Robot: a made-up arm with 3 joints. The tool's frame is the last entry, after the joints.
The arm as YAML. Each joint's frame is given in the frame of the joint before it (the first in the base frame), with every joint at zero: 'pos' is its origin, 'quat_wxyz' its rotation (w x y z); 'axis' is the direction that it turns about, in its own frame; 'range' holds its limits. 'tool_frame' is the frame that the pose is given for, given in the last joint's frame.
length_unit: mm
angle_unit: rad
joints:
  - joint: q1
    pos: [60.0, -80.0, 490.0]
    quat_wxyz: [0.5, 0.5, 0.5, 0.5]
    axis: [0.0, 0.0, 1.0]
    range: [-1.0, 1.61]
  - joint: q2
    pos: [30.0, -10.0, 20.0]
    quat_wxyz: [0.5, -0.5, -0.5, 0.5]
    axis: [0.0, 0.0, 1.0]
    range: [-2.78, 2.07]
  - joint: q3
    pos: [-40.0, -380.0, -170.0]
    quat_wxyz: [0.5, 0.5, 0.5, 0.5]
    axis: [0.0, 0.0, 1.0]
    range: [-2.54, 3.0]
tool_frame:
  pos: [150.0, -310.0, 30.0]
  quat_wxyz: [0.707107, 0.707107, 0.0, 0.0]
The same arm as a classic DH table. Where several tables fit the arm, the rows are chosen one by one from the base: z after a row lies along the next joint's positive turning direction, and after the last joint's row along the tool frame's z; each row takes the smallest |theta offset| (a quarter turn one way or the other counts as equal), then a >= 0, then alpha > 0; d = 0 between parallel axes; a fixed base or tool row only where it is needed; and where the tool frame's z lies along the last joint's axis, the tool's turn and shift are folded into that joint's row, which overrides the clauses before.
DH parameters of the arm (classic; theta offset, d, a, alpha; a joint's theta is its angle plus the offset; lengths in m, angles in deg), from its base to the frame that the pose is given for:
base (fixed): -90 0.49 0.08 -90
q1: 90 0.08 0.01 90
q2: 90 -0.2 0.38 -90
q3: 0 -0.01 -0.15 -90
tool (fixed): 180 0.31 0 0
Joint limits (deg, base to tool): -57.3..92.25 -159.28..118.6 -145.53..171.89

